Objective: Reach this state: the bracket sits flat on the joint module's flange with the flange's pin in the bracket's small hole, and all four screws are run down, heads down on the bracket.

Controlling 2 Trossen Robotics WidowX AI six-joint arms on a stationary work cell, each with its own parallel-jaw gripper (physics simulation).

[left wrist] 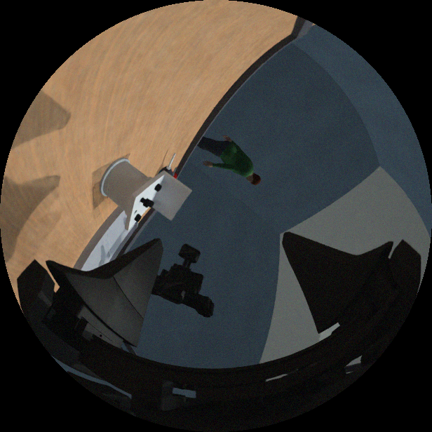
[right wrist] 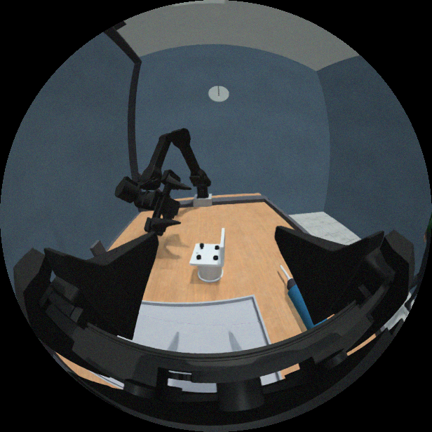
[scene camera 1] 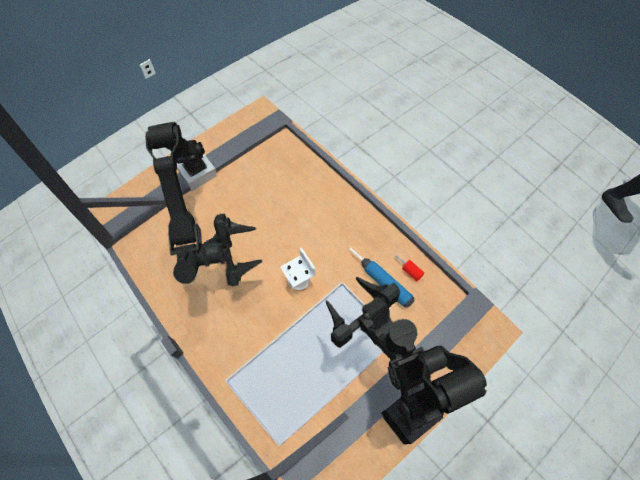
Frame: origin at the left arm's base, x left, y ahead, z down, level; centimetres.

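Seen in the pictures: left gripper, fingertip midpoint: [scene camera 1: 259, 244]; right gripper, fingertip midpoint: [scene camera 1: 341, 289]; left arm's base at its link origin: [scene camera 1: 194, 166]; right arm's base at its link origin: [scene camera 1: 414, 414].
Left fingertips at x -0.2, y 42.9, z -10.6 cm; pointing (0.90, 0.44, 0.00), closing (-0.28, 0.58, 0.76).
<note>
Offsets run from my left fingertips to a thing's top centre.
The white L-shaped bracket [scene camera 1: 297, 270] [left wrist: 172, 197] [right wrist: 208, 251] lies on top of the joint module @(dx +5.5, dy +8.8, dz +8.5 cm) [scene camera 1: 301, 285] [left wrist: 122, 182] [right wrist: 210, 271], its other leg upright. Black screw heads show at all four bracket holes; in the right wrist view the far-left screw [right wrist: 201, 246] stands taller than the others. The flange's pin and small hole cannot be made out. My left gripper [scene camera 1: 258, 245] [left wrist: 223, 242] [right wrist: 184, 204] is open and empty, to the left of the bracket in the scene view. My right gripper [scene camera 1: 342, 290] [right wrist: 217, 235] is open and empty, above the tray's upper corner.
A blue-handled screwdriver @(dx +24.2, dy +22.4, dz +10.8 cm) [scene camera 1: 379, 273] [right wrist: 300, 302] lies right of the module, partly beneath the right gripper in the scene view. A small red-handled tool @(dx +32.7, dy +25.1, dz +11.5 cm) [scene camera 1: 413, 270] lies beyond it. The grey tray @(dx -5.4, dy +30.1, dz +13.3 cm) [scene camera 1: 268, 397] [right wrist: 165, 320] lies below the module. A dark frame borders the table.
</note>
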